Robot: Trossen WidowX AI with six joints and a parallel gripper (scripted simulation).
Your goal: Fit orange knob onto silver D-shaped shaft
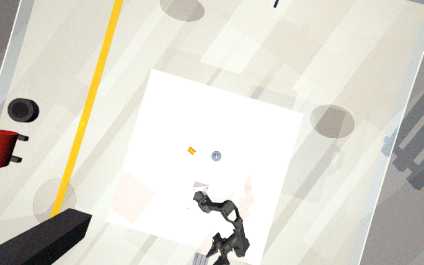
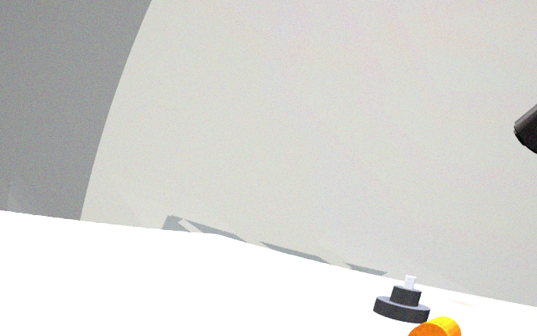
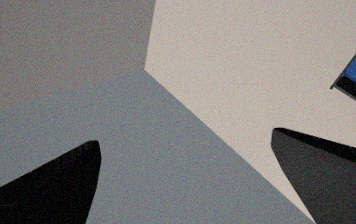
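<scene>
Right now my gripper tip is 510 mm short of the orange knob, 340 mm to the right of it and 330 mm above it. The rest, counted from my gripper tip: dark round pedestal: 520 mm ahead, 310 mm below, 120 mm to the left.
</scene>
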